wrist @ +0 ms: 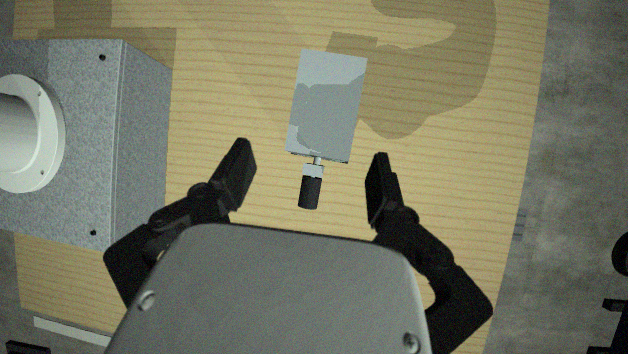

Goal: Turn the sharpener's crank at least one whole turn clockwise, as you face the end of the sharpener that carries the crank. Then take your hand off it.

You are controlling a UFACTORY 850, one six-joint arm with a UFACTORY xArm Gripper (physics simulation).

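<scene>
The sharpener (327, 107) is a light grey box seen from above, a little above the middle of the wrist view, partly under a shadow. Its crank (313, 170) shows at the box's lower end, with a short shaft, a pale arm and a black cylindrical handle (309, 192) pointing towards the bottom of the view. My gripper (310, 159) is open, with one finger to the left and one to the right of the crank in the view, apart from it. The fingers' height above the crank is hard to tell. The sharpener's side faces are mostly hidden.
A wooden table top (450, 200) lies under the sharpener, with its right edge beyond the right finger. A large grey block (142, 145) with a round white flange (52, 135) stands at the left. Grey floor (585, 125) shows at the right.
</scene>
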